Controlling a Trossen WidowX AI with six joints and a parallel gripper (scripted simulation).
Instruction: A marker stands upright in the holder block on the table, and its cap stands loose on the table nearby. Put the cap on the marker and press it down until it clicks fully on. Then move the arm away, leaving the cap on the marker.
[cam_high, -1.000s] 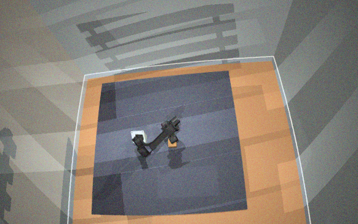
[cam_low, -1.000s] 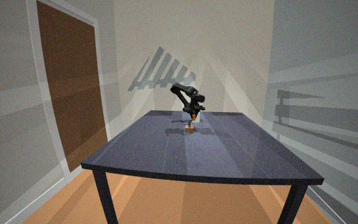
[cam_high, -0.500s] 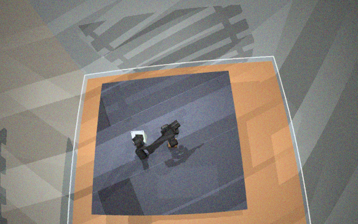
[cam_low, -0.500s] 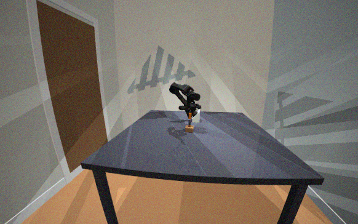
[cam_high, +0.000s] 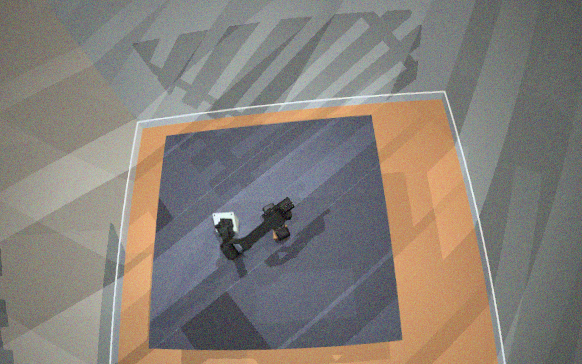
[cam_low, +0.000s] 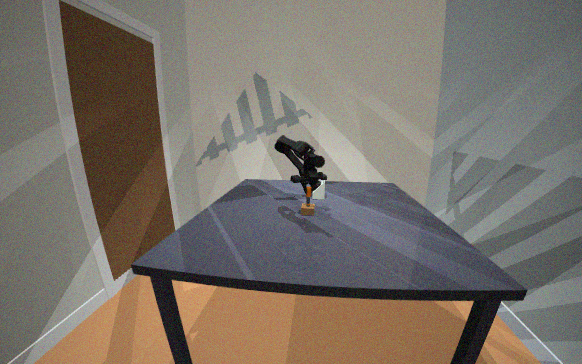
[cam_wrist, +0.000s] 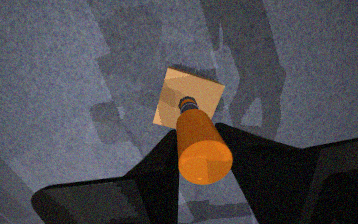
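My gripper tip is now 9 cm above the holder block. Also, from my gripper tip: orange marker cap 1 cm above.
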